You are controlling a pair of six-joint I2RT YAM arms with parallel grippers.
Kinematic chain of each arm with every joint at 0, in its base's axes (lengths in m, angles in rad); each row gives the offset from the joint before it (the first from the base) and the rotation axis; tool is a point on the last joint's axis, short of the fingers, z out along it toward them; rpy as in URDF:
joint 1: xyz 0 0 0.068 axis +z
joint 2: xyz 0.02 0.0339 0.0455 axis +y
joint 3: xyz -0.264 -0.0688 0 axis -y
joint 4: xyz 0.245 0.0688 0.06 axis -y
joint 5: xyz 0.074 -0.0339 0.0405 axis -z
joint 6: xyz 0.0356 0 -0.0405 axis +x
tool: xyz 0 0 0 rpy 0 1.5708 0
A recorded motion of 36 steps. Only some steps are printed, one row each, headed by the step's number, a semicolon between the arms.
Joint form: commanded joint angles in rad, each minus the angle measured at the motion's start. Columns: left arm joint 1, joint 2, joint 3, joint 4, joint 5, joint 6; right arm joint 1, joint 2, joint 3, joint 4, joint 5, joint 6.
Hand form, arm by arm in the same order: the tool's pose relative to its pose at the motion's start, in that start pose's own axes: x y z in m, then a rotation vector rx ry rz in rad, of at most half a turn. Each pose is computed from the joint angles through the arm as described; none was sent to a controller.
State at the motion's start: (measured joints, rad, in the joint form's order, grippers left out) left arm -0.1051 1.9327 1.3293 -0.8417 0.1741 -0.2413; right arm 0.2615 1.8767 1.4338 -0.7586 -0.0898 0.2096
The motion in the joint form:
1: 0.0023 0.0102 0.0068 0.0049 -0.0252 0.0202; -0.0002 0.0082 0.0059 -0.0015 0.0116 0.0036
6: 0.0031 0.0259 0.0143 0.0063 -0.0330 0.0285; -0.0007 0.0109 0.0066 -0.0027 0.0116 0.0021
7: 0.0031 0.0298 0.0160 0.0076 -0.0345 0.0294; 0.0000 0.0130 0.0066 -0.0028 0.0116 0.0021
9: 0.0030 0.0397 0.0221 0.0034 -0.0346 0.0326; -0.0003 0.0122 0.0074 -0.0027 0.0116 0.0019
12: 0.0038 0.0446 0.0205 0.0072 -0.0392 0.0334; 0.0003 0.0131 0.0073 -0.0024 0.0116 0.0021
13: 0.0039 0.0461 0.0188 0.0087 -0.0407 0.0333; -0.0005 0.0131 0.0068 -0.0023 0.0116 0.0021
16: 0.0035 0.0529 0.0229 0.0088 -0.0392 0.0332; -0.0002 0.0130 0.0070 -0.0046 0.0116 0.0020
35: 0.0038 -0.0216 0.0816 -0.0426 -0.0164 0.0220; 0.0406 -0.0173 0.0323 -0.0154 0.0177 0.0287
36: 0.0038 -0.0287 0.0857 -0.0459 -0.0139 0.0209; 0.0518 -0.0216 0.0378 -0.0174 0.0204 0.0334
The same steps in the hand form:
1: -0.0026 0.0015 0.0018 -0.0244 -0.0076 0.0182; -0.0011 -0.0004 0.0018 0.0122 0.0012 0.0041
6: -0.0047 0.0022 0.0056 -0.0336 -0.0029 0.0246; -0.0011 -0.0007 0.0027 0.0130 0.0043 0.0033
7: -0.0053 0.0023 0.0065 -0.0353 -0.0023 0.0254; -0.0009 -0.0005 0.0035 0.0133 0.0065 0.0029
9: -0.0063 0.0025 0.0086 -0.0371 0.0054 0.0274; -0.0012 -0.0006 0.0030 0.0130 0.0048 0.0028
12: -0.0065 0.0032 0.0106 -0.0422 0.0069 0.0271; -0.0011 -0.0004 0.0034 0.0130 0.0056 0.0025
13: -0.0063 0.0035 0.0115 -0.0441 0.0082 0.0266; -0.0011 -0.0007 0.0035 0.0133 0.0059 0.0033
16: -0.0072 0.0034 0.0130 -0.0432 0.0111 0.0265; -0.0008 -0.0006 0.0034 0.0136 0.0079 0.0031
35: -0.0116 -0.0055 -0.0262 -0.0028 -0.0627 0.0283; -0.0027 0.0172 -0.0123 -0.0046 -0.0308 -0.0116
36: -0.0117 -0.0063 -0.0297 0.0015 -0.0697 0.0286; -0.0028 0.0218 -0.0148 -0.0079 -0.0372 -0.0177

